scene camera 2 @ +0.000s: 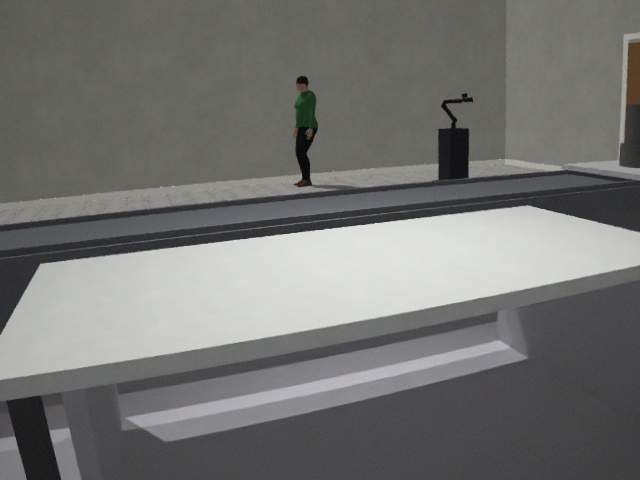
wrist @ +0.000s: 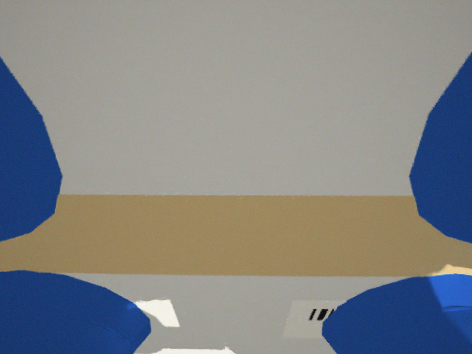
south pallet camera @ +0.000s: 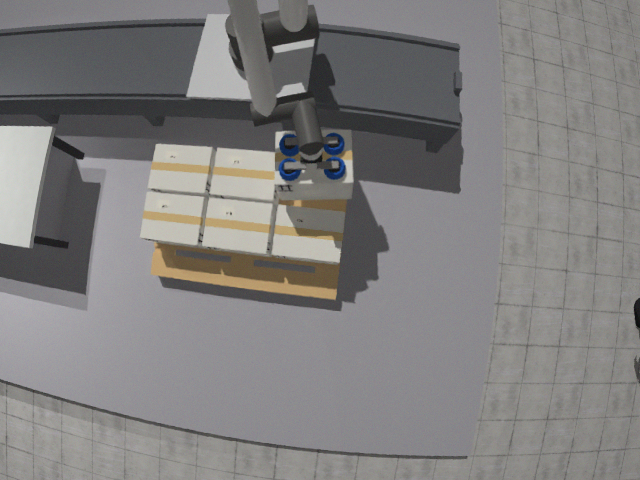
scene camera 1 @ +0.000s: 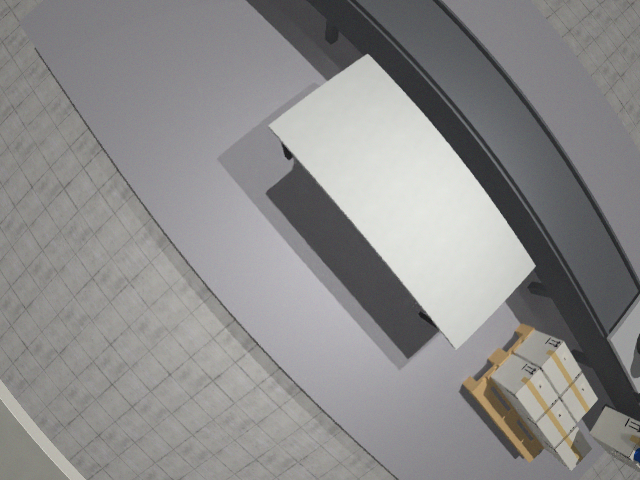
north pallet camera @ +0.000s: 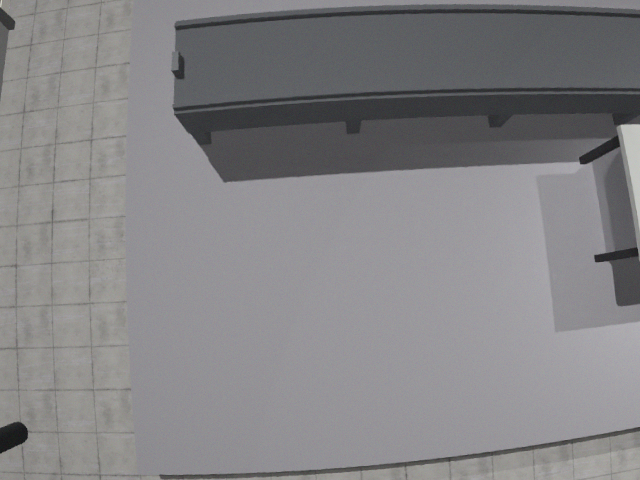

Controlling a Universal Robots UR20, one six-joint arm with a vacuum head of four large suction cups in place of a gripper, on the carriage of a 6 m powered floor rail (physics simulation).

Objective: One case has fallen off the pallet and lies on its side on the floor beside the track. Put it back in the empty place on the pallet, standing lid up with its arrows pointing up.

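Frame: origin at the arm's base, x right, y ahead, z up, level; metres.
Where they show: hand, its tool point: (wrist: 235,222).
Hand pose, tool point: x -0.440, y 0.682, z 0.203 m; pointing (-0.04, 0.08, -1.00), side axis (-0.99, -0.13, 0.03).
Note:
Each offset is from my tool point to the top centre of the thing. Level surfaces: height alone.
My suction head (south pallet camera: 311,156) (wrist: 236,225) is on the top of the white case @(dx -0.010, dy -0.002, dz +0.038 m) (scene camera 1: 612,431) (south pallet camera: 313,192) (wrist: 236,100) and holds it. The case is level, tape strip up, and the arrows on its side point up in scene camera 1. It hangs over the back right corner of the wooden pallet (scene camera 1: 473,384) (south pallet camera: 242,284), raised above the empty place, close beside the neighbouring cases. Several other taped cases @(dx +0.790, dy +0.318, dz -0.342 m) (scene camera 1: 527,392) @(dx +0.390, dy +0.319, dz -0.342 m) (south pallet camera: 235,232) stand on the pallet. The held case's underside is hidden, so its exact height cannot be told.
The dark grey rail track (scene camera 1: 506,103) (north pallet camera: 361,56) (south pallet camera: 103,56) runs behind the pallet. A white table @(dz -0.243 m) (scene camera 1: 408,196) (scene camera 2: 310,284) (south pallet camera: 20,180) stands to the pallet's left. A person in green (scene camera 2: 306,111) stands beyond the track, near a small arm on a black pedestal (scene camera 2: 453,153).

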